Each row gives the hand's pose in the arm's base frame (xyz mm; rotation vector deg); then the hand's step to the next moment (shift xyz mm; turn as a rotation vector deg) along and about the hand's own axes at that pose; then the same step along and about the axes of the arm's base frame.
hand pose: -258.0 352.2 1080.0 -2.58 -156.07 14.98
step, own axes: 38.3 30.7 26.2 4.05 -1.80 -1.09
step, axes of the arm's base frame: -45.7 28.2 -14.5 -3.28 -1.30 2.90
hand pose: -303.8 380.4 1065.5 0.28 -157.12 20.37
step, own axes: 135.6 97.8 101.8 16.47 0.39 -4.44
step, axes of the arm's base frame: -168.1 75.5 -65.9 -13.72 2.20 9.90
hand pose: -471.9 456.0 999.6 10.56 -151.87 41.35
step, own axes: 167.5 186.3 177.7 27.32 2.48 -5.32
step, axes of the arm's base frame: -254.0 65.0 -160.1 -23.84 4.17 13.96
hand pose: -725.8 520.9 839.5 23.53 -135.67 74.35
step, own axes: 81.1 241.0 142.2 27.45 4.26 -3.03
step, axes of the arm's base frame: -206.5 0.6 -205.5 -25.22 3.15 11.61
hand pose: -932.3 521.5 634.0 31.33 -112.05 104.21
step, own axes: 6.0 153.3 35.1 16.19 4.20 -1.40
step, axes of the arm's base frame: -89.7 -24.2 -127.0 -15.81 1.59 5.42
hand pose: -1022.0 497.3 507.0 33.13 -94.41 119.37
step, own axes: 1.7 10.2 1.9 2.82 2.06 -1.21
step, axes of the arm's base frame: -7.0 -3.9 -6.8 -3.56 0.94 -0.32
